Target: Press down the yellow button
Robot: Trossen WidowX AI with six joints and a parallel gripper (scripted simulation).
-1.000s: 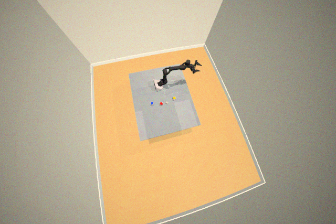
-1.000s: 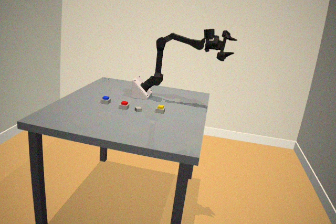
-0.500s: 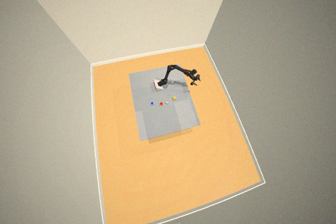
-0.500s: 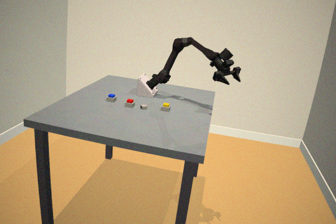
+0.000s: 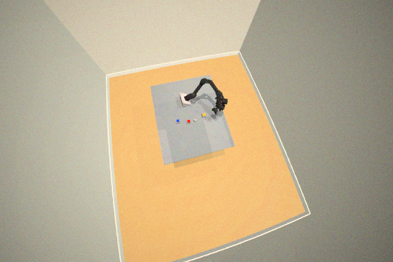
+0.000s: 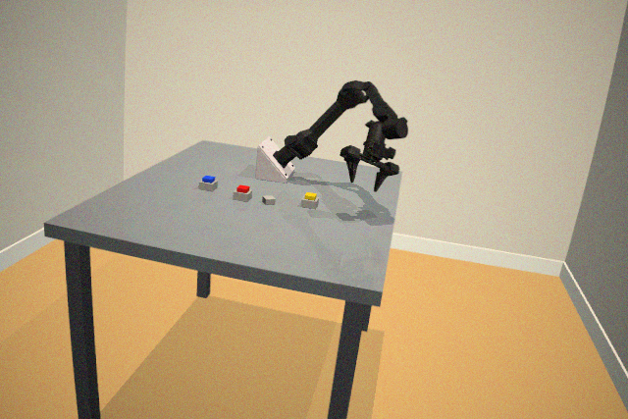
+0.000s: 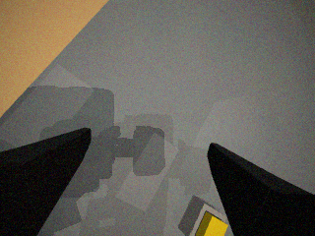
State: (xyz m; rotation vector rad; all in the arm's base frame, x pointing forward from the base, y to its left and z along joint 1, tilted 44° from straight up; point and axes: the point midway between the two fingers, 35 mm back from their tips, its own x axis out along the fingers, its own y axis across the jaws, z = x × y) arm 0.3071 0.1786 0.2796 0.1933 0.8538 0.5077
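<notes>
Now: gripper tip 16 cm to the left of the yellow button, 7 cm above it and 5 cm past it. The rest, counted from my gripper tip: small grey block (29 cm to the right, 9 cm below, 2 cm behind); then red button (38 cm to the right, 7 cm below, 3 cm behind); then blue button (51 cm to the right, 8 cm behind, 7 cm below).
</notes>
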